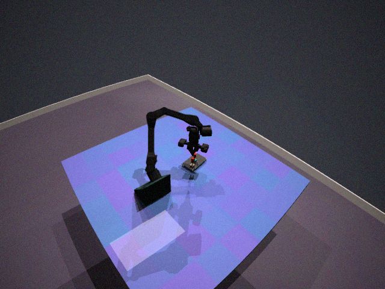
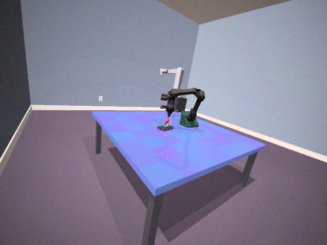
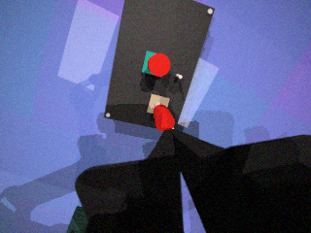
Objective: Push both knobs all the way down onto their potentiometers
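Right now my gripper tip is 5 cm above the red knob, 4 cm short of it and 2 cm to the right of it.
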